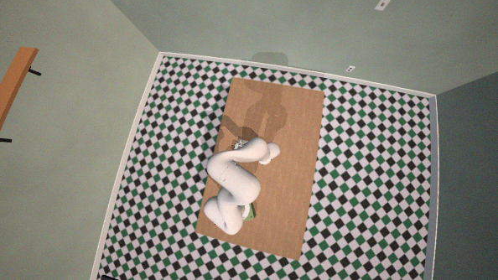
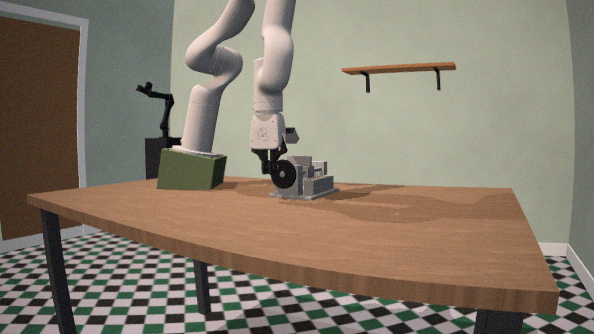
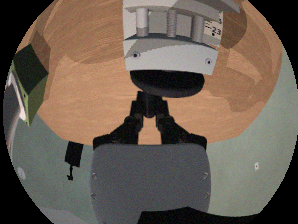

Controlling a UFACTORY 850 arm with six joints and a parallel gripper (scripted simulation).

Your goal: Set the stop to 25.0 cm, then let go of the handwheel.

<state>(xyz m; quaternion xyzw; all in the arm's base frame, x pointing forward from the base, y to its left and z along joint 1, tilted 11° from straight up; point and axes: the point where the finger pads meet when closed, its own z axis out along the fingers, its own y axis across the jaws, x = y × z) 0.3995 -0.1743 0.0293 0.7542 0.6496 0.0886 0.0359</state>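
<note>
Right now the handwheel is 10 mm ahead of my hand, 20 mm to the left of it and 10 mm below it.
</note>
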